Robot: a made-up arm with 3 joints. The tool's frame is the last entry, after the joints.
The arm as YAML. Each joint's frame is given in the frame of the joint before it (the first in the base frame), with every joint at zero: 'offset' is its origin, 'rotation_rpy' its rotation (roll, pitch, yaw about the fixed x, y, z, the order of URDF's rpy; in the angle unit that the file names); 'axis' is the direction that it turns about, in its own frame. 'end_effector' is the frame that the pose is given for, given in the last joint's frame.
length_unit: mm
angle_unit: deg
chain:
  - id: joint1
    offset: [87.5, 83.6, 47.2]
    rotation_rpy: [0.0, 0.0, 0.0]
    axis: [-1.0, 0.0, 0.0]
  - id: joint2
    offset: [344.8, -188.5, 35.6]
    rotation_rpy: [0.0, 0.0, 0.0]
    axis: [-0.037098, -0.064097, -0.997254]
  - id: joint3
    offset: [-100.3, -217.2, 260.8]
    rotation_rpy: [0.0, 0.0, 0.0]
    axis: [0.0, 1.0, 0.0]
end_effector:
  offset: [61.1, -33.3, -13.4]
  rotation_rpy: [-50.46, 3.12, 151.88]
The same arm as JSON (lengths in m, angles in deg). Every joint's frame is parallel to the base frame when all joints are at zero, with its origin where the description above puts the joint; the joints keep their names.
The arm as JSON. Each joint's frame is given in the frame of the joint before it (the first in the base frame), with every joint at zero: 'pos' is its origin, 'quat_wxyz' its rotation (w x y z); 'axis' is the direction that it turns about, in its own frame. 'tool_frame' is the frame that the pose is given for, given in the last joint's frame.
{"length_unit": "m", "angle_unit": "deg", "joints": [
  {"joint": "joint1", "pos": [0.0875, 0.0836, 0.0472], "quat_wxyz": [1.0, 0.0, 0.0, 0.0], "axis": [-1.0, 0.0, 0.0]},
  {"joint": "joint2", "pos": [0.3448, -0.1885, 0.0356], "quat_wxyz": [1.0, 0.0, 0.0, 0.0], "axis": [-0.037098, -0.064097, -0.997254]},
  {"joint": "joint3", "pos": [-0.1003, -0.2172, 0.2608], "quat_wxyz": [1.0, 0.0, 0.0, 0.0], "axis": [0.0, 1.0, 0.0]}
], "tool_frame": {"pos": [0.0611, -0.0333, -0.0134], "quat_wxyz": [0.208425, -0.127404, -0.407347, 0.879998]}}

